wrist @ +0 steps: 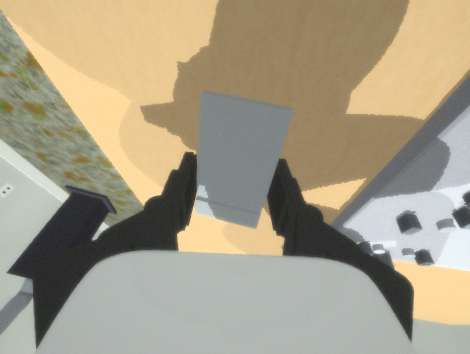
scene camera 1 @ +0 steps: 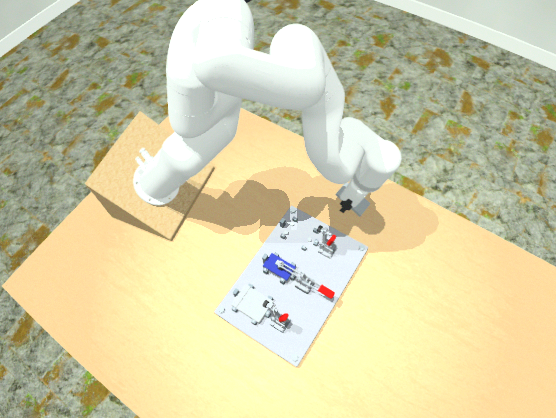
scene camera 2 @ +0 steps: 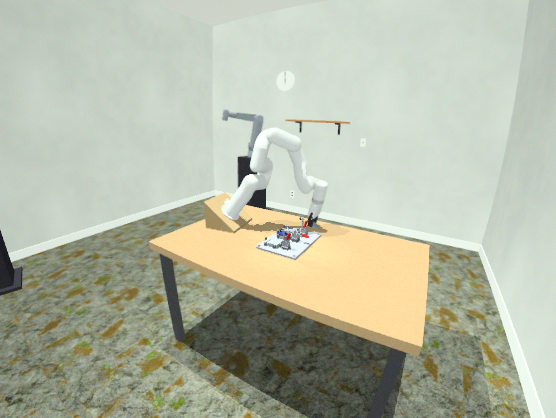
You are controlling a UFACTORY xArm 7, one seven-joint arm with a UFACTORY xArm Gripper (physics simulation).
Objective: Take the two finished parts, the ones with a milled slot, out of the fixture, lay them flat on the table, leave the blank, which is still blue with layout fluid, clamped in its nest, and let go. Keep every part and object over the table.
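Frame: origin at the arm's base, x ahead, y left, z up, level; millimetres.
Seen in the pictures: gripper, fingertip midpoint: (wrist: 234, 172) (scene camera 2: 311, 224); arm's base, origin of the base link: (scene camera 1: 156, 182) (scene camera 2: 230, 212).
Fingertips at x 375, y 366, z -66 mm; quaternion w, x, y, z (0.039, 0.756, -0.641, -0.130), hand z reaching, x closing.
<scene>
Pixels of each thing's top centre, then the offset from my fingertips to it. "spot": a spot on its surface instead. Level surfaces: height alone.
- grey slotted part, middle of its top: (wrist: 229, 195) (scene camera 1: 353, 195) dx +7, dy +0, dz +24 mm
- finished part, middle of its top: (scene camera 1: 251, 302) (scene camera 2: 273, 241) dx +34, dy -390, dz +18 mm
- clamp's red handle, surface spot: (scene camera 1: 284, 317) spot: dx +127, dy -371, dz +87 mm
- blue blank, middle of its top: (scene camera 1: 279, 266) (scene camera 2: 284, 233) dx +13, dy -282, dz +24 mm
- fixture plate, middle of its top: (scene camera 1: 293, 278) (scene camera 2: 290, 239) dx +55, dy -273, dz -3 mm
- table, its level: dz -17 mm
- raised red handle, surface spot: (scene camera 1: 331, 240) spot: dx +70, dy -164, dz +80 mm
My gripper (scene camera 1: 346, 205) (scene camera 2: 312, 220) (wrist: 234, 172) is shut on a grey slotted part (scene camera 1: 361, 206) (wrist: 242, 135), gripped by its long sides, beyond the fixture's back end. It is low over the table; whether it touches is unclear. A thin line crosses the part near one end in the wrist view. The other finished part (scene camera 1: 250, 304), pale grey, lies in the nest at the fixture's near end; its clamp's red handle (scene camera 1: 284, 317) stands up. The blue blank (scene camera 1: 288, 273) (scene camera 2: 280, 233) sits in the middle nest under its clamp arm, with the red handle (scene camera 1: 326, 291) lying down.
The fixture plate (scene camera 1: 300, 345) (scene camera 2: 300, 253) (wrist: 390, 207) lies on the table (scene camera 1: 425, 320) (scene camera 2: 370, 280). Its back nest holds no part, and the clamp there has a raised red handle (scene camera 1: 331, 240). The table's back edge is close behind my gripper. A wooden wedge (scene camera 1: 112, 185) carries the arm.
</scene>
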